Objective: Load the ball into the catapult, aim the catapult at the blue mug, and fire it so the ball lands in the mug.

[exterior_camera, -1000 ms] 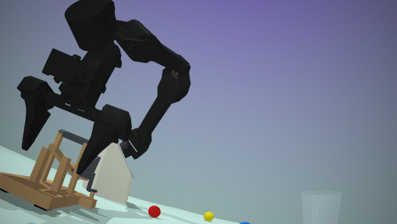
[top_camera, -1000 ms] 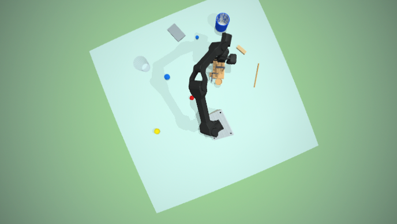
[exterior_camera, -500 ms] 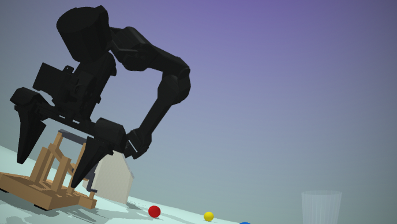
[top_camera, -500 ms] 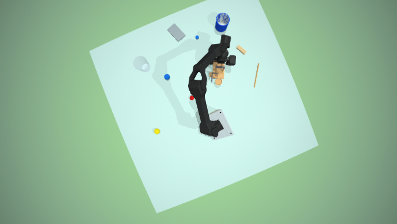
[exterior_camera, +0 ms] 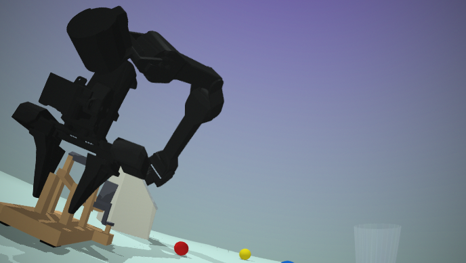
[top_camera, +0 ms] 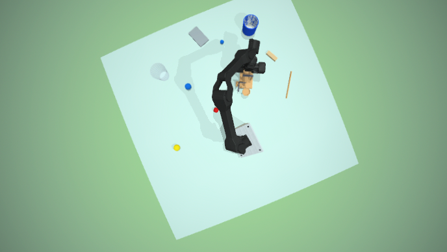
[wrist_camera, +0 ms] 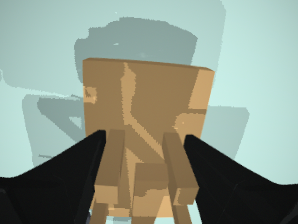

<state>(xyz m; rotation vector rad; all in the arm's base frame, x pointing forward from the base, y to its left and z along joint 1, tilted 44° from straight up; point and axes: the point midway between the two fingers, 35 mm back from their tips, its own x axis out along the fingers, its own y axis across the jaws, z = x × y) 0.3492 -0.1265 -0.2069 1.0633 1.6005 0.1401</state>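
Now: gripper tip 280 mm to the right of the red ball, 110 mm past it and 20 mm above it. The rest, counted from my gripper tip: small wooden block (190 mm to the right, 30 mm below, 10 mm ahead); small blue ball (240 mm ahead, 30 mm to the left, 20 mm below); catapult (50 mm to the left, 50 mm behind, 20 mm above).
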